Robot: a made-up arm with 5 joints.
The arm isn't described. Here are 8 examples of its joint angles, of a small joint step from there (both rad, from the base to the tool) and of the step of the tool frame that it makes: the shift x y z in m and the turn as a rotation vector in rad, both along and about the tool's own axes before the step.
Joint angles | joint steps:
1: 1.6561 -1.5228 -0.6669 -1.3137 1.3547 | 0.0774 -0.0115 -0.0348 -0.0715 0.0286
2: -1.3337 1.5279 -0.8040 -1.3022 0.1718 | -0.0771 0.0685 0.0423 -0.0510 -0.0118
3: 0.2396 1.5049 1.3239 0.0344 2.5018 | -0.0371 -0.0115 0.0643 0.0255 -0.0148
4: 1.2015 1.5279 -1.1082 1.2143 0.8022 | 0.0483 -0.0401 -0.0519 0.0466 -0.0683
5: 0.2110 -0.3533 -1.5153 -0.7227 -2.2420 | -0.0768 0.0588 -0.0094 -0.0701 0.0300
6: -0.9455 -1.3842 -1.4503 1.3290 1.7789 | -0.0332 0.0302 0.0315 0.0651 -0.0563
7: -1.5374 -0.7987 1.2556 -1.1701 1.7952 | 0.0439 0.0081 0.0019 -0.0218 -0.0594
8: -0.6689 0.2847 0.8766 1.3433 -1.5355 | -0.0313 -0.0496 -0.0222 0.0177 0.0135
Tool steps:
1: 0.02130 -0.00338 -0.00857 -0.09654 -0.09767 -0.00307
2: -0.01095 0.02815 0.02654 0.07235 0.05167 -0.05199
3: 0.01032 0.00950 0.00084 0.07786 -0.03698 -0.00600
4: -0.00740 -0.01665 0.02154 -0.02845 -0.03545 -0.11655
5: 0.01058 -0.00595 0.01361 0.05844 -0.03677 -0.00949
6: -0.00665 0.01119 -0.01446 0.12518 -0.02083 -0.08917
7: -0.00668 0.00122 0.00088 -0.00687 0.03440 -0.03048
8: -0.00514 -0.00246 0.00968 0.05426 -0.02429 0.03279
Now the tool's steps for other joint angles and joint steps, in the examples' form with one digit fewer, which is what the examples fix.
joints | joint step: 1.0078 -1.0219 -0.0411 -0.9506 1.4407 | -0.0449 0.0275 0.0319 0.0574 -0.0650
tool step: -0.0021 0.0153 0.0076 0.1107 0.0410 -0.1066
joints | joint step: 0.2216 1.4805 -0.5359 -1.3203 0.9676 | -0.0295 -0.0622 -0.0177 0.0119 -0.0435
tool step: 0.0176 -0.0061 -0.0178 -0.0363 -0.0636 -0.0552
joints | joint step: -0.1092 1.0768 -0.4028 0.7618 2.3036 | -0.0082 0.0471 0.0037 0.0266 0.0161
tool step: 0.0077 0.0052 -0.0132 0.0591 -0.0500 0.0243
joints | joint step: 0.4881 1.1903 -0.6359 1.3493 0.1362 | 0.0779 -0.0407 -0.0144 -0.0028 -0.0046
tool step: -0.0030 -0.0258 0.0144 0.0183 -0.0596 -0.0789
